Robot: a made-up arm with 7 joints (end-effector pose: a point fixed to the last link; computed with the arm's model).
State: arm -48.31 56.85 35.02 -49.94 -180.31 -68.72 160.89
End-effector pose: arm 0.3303 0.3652 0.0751 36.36 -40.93 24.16
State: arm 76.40 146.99 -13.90 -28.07 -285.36 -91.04 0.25
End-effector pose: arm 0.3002 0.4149 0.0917 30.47 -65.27 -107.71
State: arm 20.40 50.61 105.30 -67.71 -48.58 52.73 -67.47
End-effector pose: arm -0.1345 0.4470 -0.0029 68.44 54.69 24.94
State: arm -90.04 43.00 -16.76 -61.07 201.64 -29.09 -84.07
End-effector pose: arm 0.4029 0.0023 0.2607 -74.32 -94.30 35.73
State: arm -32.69 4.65 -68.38 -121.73 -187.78 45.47 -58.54
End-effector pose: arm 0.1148 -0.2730 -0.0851 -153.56 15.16 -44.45
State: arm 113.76 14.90 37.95 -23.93 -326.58 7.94 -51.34
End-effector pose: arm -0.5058 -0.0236 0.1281 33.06 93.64 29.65
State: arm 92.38 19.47 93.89 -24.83 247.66 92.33 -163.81
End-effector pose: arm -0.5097 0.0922 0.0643 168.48 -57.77 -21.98
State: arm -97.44 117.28 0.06 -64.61 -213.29 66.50 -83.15
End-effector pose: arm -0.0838 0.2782 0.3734 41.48 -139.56 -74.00
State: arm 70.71 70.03 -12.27 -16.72 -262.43 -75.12 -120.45
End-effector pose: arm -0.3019 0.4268 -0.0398 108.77 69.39 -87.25
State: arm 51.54 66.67 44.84 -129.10 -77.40 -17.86 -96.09
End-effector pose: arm 0.1731 0.2187 -0.0291 -72.48 -42.86 77.75
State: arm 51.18 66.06 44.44 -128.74 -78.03 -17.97 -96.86
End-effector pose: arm 0.1722 0.2209 -0.0312 -71.97 -43.79 77.57
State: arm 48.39 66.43 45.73 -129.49 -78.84 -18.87 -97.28
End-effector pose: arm 0.1775 0.2147 -0.0161 -72.94 -45.75 73.02
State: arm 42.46 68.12 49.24 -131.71 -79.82 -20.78 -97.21
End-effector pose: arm 0.1851 0.1959 0.0215 -75.31 -49.29 62.76
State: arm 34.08 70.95 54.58 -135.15 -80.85 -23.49 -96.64
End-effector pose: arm 0.1824 0.1649 0.0744 -77.61 -54.43 47.99
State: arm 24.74 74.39 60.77 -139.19 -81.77 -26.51 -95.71
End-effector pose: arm 0.1608 0.1274 0.1262 -78.40 -60.66 31.46
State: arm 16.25 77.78 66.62 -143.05 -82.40 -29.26 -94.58
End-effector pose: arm 0.1266 0.0926 0.1615 -77.45 -66.76 16.56
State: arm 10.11 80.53 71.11 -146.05 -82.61 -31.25 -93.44
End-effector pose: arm 0.0950 0.0675 0.1782 -75.79 -71.26 5.83
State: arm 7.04 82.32 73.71 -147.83 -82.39 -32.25 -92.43
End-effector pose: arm 0.0767 0.0533 0.1831 -74.59 -73.17 0.24
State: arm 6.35 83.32 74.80 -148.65 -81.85 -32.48 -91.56
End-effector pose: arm 0.0704 0.0467 0.1836 -74.22 -72.84 -1.49
